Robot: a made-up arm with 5 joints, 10 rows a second.
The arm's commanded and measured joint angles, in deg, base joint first. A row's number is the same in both.
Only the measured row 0 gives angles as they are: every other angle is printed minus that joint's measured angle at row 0.
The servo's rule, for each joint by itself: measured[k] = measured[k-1] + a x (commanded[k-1-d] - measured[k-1]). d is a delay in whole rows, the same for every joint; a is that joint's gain. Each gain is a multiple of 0.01, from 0.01 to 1. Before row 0 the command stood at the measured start. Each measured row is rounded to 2 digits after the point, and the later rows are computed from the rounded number. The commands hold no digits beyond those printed.
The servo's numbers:
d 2
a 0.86 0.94 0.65 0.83 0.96
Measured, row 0:
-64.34, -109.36, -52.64, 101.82, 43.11
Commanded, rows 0 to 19:
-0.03, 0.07, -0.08, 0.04, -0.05
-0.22, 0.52, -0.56, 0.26, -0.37
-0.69, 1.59, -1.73, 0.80, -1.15
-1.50, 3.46, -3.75, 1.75, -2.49
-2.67, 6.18, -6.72, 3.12, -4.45
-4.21, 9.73, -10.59, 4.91, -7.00
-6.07, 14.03, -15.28, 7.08, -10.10
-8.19, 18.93, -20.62, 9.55, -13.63
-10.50, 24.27, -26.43, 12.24, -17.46
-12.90, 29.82, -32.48, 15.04, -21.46
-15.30, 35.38, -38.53, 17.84, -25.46
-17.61, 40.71, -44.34, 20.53, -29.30
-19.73, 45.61, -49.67, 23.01, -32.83
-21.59, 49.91, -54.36, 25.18, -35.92
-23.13, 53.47, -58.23, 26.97, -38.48
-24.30, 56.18, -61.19, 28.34, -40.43
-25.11, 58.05, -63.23, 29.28, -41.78
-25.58, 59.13, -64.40, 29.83, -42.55
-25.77, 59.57, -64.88, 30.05, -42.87
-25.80, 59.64, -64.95, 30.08, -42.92
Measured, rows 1 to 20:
0.00, 0.00, 0.00, 0.00, 0.00
0.00, 0.00, 0.00, 0.00, 0.00
-0.03, 0.07, -0.05, 0.03, -0.05
-0.19, 0.49, -0.38, 0.22, -0.36
-0.62, 1.52, -1.26, 0.70, -1.12
-1.38, 3.34, -2.88, 1.57, -2.44
-2.49, 6.01, -5.38, 2.86, -4.37
-3.97, 9.51, -8.77, 4.56, -6.89
-5.78, 13.76, -13.00, 6.65, -9.97
-7.85, 18.62, -17.95, 9.06, -13.48
-10.13, 23.93, -23.46, 11.70, -17.30
-12.51, 29.47, -29.32, 14.47, -21.29
-14.91, 35.03, -35.31, 17.27, -25.29
-17.23, 40.37, -41.18, 19.98, -29.14
-19.38, 45.30, -46.70, 22.49, -32.68
-21.28, 49.63, -51.68, 24.72, -35.79
-22.87, 53.24, -55.94, 26.59, -38.37
-24.10, 56.00, -59.35, 28.04, -40.35
-24.97, 57.93, -61.87, 29.07, -41.72
-25.49, 59.06, -63.51, 29.70, -42.52

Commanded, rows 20 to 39:
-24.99, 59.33, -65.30, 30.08, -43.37
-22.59, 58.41, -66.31, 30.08, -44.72
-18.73, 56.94, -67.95, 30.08, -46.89
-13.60, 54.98, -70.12, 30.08, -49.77
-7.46, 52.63, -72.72, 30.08, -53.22
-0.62, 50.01, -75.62, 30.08, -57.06
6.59, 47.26, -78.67, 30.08, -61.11
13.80, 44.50, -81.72, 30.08, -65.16
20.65, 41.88, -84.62, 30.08, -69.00
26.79, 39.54, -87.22, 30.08, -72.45
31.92, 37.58, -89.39, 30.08, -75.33
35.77, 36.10, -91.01, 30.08, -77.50
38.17, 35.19, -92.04, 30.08, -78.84
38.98, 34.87, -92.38, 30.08, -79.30
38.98, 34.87, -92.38, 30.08, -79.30
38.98, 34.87, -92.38, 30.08, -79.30
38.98, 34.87, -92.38, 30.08, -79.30
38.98, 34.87, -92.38, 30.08, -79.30
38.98, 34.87, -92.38, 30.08, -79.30
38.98, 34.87, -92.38, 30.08, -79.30
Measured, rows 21 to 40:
-25.73, 59.54, -64.40, 29.99, -42.86
-25.79, 59.63, -64.76, 30.06, -42.92
-25.10, 59.35, -65.11, 30.08, -43.35
-22.94, 58.47, -65.89, 30.08, -44.67
-19.32, 57.03, -67.23, 30.08, -46.80
-14.40, 55.10, -69.11, 30.08, -49.65
-8.43, 52.78, -71.46, 30.08, -53.08
-1.71, 50.18, -74.16, 30.08, -56.90
5.43, 47.44, -77.09, 30.08, -60.94
12.63, 44.68, -80.10, 30.08, -64.99
19.53, 42.05, -83.04, 30.08, -68.84
25.77, 39.69, -85.76, 30.08, -72.31
31.06, 37.71, -88.12, 30.08, -75.21
35.11, 36.20, -90.00, 30.08, -77.41
37.74, 35.25, -91.33, 30.08, -78.78
38.81, 34.89, -92.01, 30.08, -79.28
38.96, 34.87, -92.25, 30.08, -79.30
38.98, 34.87, -92.33, 30.08, -79.30
38.98, 34.87, -92.36, 30.08, -79.30
38.98, 34.87, -92.37, 30.08, -79.30

